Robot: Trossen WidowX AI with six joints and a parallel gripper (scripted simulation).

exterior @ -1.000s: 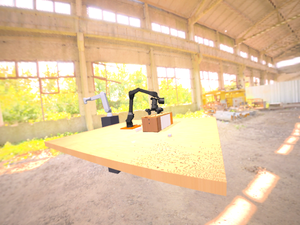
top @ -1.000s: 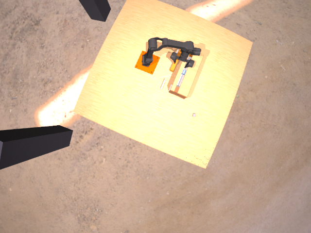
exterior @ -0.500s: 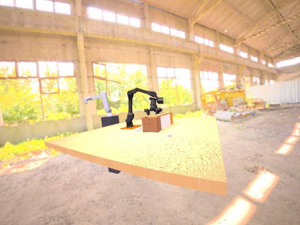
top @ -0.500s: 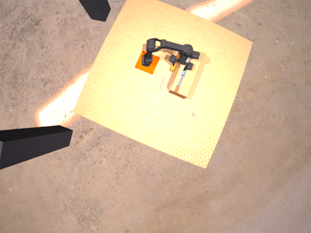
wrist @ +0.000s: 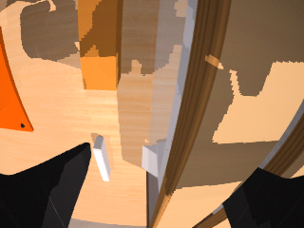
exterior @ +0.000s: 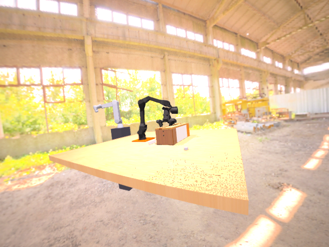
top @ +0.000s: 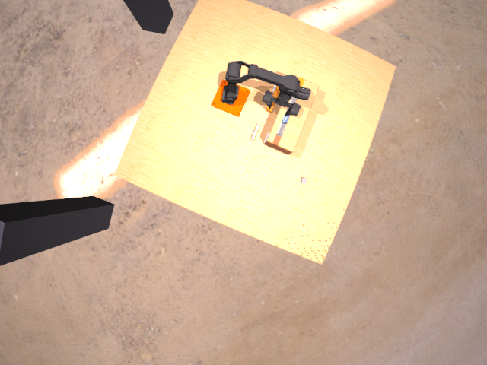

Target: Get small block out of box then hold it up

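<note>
Right now my gripper tip is 5 cm short of the blue-grey block and 3 cm to the left of it. Also, from my gripper tip: orange bar: 12 cm to the left, 7 cm below, 3 cm behind; wooden box: 4 cm ahead, 3 cm below, 2 cm to the left.
</note>
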